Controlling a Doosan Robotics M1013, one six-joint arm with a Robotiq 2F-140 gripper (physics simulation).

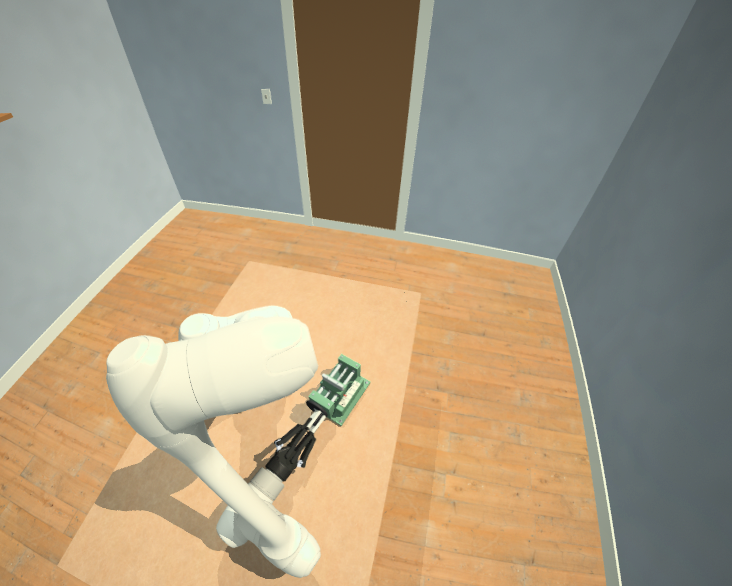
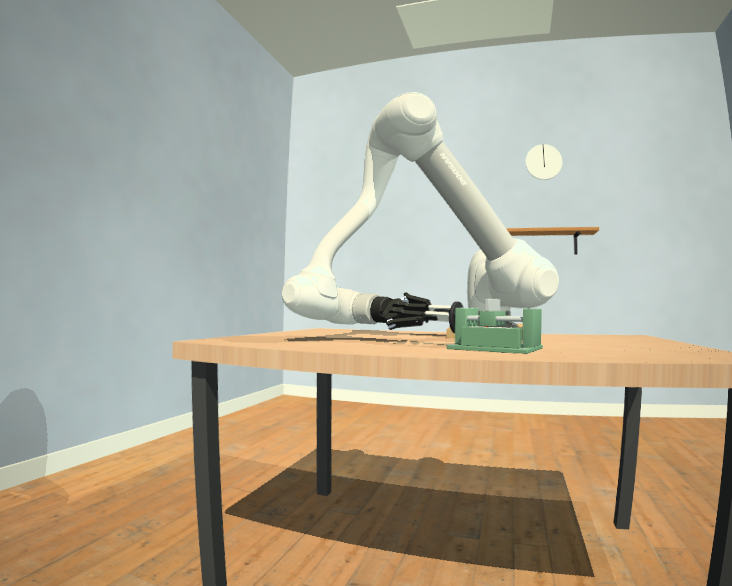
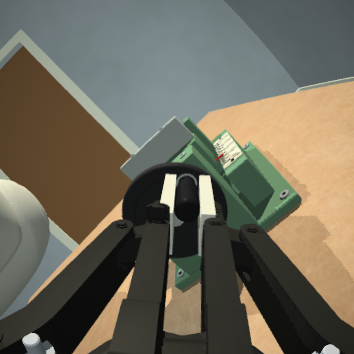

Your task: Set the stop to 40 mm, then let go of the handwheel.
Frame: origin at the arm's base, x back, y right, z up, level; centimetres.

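Where they show: gripper, between the fingertips: (image 1: 320, 413) (image 2: 451, 313) (image 3: 186, 191).
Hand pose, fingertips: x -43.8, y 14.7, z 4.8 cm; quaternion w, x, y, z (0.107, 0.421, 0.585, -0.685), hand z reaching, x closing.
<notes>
Each offset is from my fingertips to the centre of the thing. "pt": to the spot under its first point.
A green stop fixture (image 1: 330, 400) (image 2: 490, 337) (image 3: 241, 200) stands on the table, with a grey stop @(dx -2.7, dy -10.5, dz +2.3 cm) (image 1: 333, 381) (image 2: 492, 303) (image 3: 157, 145) on its carriage across the rods. A pale scale @(pt dx -8.5, dy -8.9, dz -3.0 cm) (image 1: 349, 394) (image 3: 228, 150) with a red pointer @(pt dx -6.9, dy -8.1, dz -2.9 cm) (image 3: 220, 157) lies along one side; its numbers are too small to read. The black handwheel @(pt dx -2.8, dy -1.1, dz -0.8 cm) (image 2: 455, 317) (image 3: 142, 200) is on the fixture's end face. My gripper (image 1: 315, 421) (image 2: 440, 312) (image 3: 186, 191) is shut on the handwheel's black crank knob @(dx +0.7, dy +2.1, dz +0.5 cm) (image 3: 187, 199), one pale fingertip on each side. The fingers partly hide the wheel.
The fixture is bolted to a green base plate (image 1: 340, 421) (image 2: 512, 350) (image 3: 295, 197) on the wooden table (image 1: 378, 329) (image 2: 366, 363) (image 3: 320, 130). The white arm (image 1: 231, 366) (image 2: 463, 201) bends over the table beside the fixture. A door and walls stand beyond.
</notes>
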